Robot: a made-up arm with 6 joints. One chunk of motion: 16 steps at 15 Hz.
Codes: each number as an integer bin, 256 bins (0 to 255) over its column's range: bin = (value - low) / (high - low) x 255, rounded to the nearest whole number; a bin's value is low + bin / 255 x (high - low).
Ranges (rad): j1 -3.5..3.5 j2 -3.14..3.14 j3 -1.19..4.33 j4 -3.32..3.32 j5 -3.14..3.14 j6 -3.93..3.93
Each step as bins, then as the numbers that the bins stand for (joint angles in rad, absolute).
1 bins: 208 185 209 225 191 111
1 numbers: 2.2098 1.4161 3.3342 2.5388 1.5638 -0.5086
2 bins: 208 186 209 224 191 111
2 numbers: 2.2098 1.4407 3.3342 2.5128 1.5638 -0.5086
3 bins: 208 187 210 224 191 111
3 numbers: 2.2098 1.4653 3.3559 2.5128 1.5638 -0.5086
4 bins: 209 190 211 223 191 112
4 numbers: 2.2373 1.5392 3.3775 2.4867 1.5638 -0.4778
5 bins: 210 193 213 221 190 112
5 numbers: 2.2647 1.6131 3.4208 2.4347 1.5392 -0.4778
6 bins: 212 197 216 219 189 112
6 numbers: 2.3196 1.7116 3.4858 2.3826 1.5146 -0.4778
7 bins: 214 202 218 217 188 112
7 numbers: 2.3745 1.8347 3.5291 2.3305 1.4900 -0.4778
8 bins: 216 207 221 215 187 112
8 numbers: 2.4294 1.9579 3.5940 2.2784 1.4653 -0.4778
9 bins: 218 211 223 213 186 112
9 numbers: 2.4843 2.0564 3.6373 2.2264 1.4407 -0.4778
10 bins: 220 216 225 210 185 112
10 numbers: 2.5392 2.1795 3.6806 2.1482 1.4161 -0.4778
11 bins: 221 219 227 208 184 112
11 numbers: 2.5667 2.2534 3.7239 2.0962 1.3915 -0.4778
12 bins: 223 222 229 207 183 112
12 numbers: 2.6216 2.3273 3.7672 2.0701 1.3668 -0.4778
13 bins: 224 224 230 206 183 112
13 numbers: 2.6490 2.3765 3.7888 2.0441 1.3668 -0.4778
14 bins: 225 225 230 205 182 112
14 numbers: 2.6765 2.4012 3.7888 2.0180 1.3422 -0.4778
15 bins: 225 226 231 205 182 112
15 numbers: 2.6765 2.4258 3.8105 2.0180 1.3422 -0.4778
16 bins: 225 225 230 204 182 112
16 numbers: 2.6765 2.4012 3.7888 1.9920 1.3422 -0.4778
